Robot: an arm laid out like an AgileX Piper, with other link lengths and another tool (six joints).
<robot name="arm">
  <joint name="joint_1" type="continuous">
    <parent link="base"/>
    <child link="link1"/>
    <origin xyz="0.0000 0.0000 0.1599" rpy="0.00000 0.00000 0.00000"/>
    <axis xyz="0 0 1"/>
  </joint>
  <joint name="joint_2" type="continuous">
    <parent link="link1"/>
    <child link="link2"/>
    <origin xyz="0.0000 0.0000 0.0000" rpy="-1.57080 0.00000 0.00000"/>
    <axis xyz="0 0 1"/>
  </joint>
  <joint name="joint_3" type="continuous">
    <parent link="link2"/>
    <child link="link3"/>
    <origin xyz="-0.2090 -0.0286 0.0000" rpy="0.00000 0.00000 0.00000"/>
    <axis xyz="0 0 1"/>
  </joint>
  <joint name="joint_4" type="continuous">
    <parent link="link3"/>
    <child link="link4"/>
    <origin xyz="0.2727 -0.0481 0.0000" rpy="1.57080 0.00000 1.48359"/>
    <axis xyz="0 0 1"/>
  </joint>
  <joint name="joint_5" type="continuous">
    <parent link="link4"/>
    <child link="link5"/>
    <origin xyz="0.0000 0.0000 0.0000" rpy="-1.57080 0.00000 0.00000"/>
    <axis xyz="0 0 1"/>
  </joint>
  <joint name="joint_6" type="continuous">
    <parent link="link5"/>
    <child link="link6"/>
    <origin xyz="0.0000 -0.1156 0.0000" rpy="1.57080 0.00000 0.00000"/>
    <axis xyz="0 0 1"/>
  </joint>
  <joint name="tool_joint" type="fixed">
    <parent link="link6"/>
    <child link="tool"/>
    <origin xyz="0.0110 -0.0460 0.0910" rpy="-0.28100 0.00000 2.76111"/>
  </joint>
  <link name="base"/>
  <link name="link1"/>
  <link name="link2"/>
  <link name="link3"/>
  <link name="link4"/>
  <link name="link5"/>
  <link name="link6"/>
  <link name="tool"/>
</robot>
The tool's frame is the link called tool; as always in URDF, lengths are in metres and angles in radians. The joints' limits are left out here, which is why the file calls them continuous.
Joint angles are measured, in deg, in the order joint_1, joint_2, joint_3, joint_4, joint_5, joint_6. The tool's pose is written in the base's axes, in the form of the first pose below.
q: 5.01, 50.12, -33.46, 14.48, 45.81, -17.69
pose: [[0.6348, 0.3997, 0.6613, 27.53], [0.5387, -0.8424, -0.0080, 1.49], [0.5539, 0.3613, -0.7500, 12.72], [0, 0, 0, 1]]
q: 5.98, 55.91, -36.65, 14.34, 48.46, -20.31
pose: [[0.6377, 0.4833, 0.5998, 27.72], [0.5975, -0.8018, 0.0108, 2.09], [0.4861, 0.3515, -0.8001, 11.67], [0, 0, 0, 1]]
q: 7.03, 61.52, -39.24, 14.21, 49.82, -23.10
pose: [[0.6246, 0.5581, 0.5463, 28.06], [0.6534, -0.7565, 0.0258, 2.68], [0.4277, 0.3408, -0.8372, 10.47], [0, 0, 0, 1]]
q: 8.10, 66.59, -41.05, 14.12, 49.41, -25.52
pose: [[0.6029, 0.6126, 0.5112, 28.60], [0.6972, -0.7159, 0.0357, 3.25], [0.3878, 0.3349, -0.8587, 9.19], [0, 0, 0, 1]]
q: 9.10, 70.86, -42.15, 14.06, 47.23, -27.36
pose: [[0.5790, 0.6433, 0.5010, 29.40], [0.7267, -0.6857, 0.0405, 3.74], [0.3696, 0.3406, -0.8645, 8.01], [0, 0, 0, 1]]
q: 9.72, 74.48, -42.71, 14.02, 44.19, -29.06
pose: [[0.5570, 0.6594, 0.5049, 30.26], [0.7476, -0.6629, 0.0409, 4.02], [0.3616, 0.3547, -0.8622, 6.88], [0, 0, 0, 1]]
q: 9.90, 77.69, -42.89, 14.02, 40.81, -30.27
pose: [[0.5458, 0.6624, 0.5131, 31.04], [0.7577, -0.6517, 0.0354, 4.02], [0.3578, 0.3695, -0.8576, 5.74], [0, 0, 0, 1]]
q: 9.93, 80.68, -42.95, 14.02, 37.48, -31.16
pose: [[0.5402, 0.6606, 0.5213, 31.69], [0.7632, -0.6456, 0.0273, 3.92], [0.3546, 0.3831, -0.8529, 4.61], [0, 0, 0, 1]]
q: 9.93, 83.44, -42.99, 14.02, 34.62, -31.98
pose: [[0.5359, 0.6608, 0.5255, 32.16], [0.7689, -0.6391, 0.0196, 3.80], [0.3488, 0.3936, -0.8506, 3.51], [0, 0, 0, 1]]
